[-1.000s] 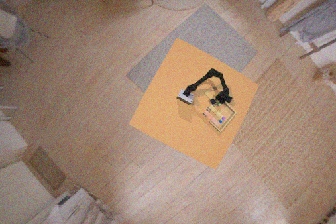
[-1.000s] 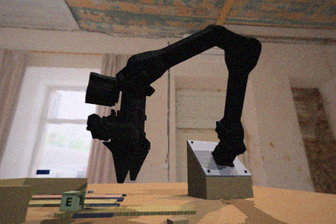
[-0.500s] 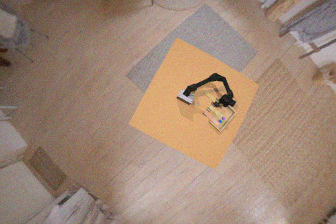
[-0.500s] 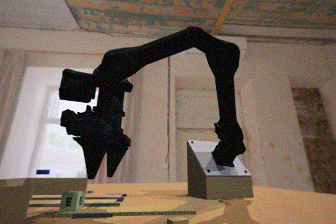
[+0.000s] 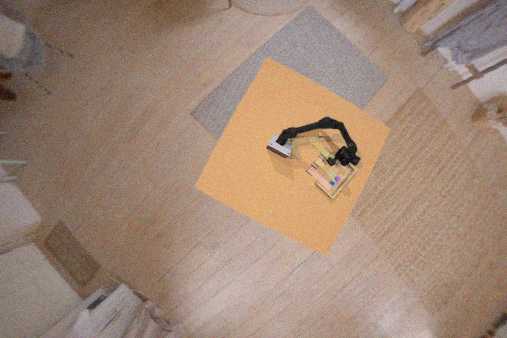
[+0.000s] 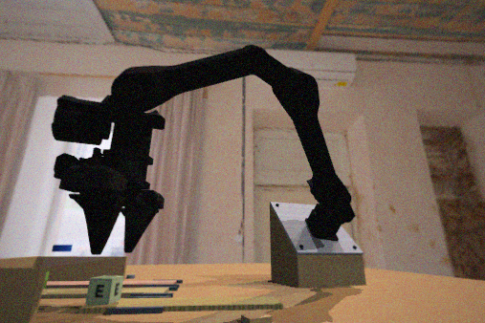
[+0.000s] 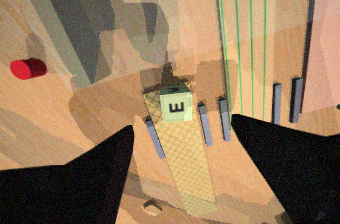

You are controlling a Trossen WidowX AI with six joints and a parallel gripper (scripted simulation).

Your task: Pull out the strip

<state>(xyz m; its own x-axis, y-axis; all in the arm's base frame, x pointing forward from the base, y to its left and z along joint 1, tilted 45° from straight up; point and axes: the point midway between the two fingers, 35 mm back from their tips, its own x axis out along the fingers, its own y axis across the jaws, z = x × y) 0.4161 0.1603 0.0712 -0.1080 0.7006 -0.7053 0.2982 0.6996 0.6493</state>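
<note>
My gripper tip is now 40 mm above the cube. Round my gripper tip: green cross-hatched strip 100 mm behind, 60 mm below, 20 mm to the left.
</note>
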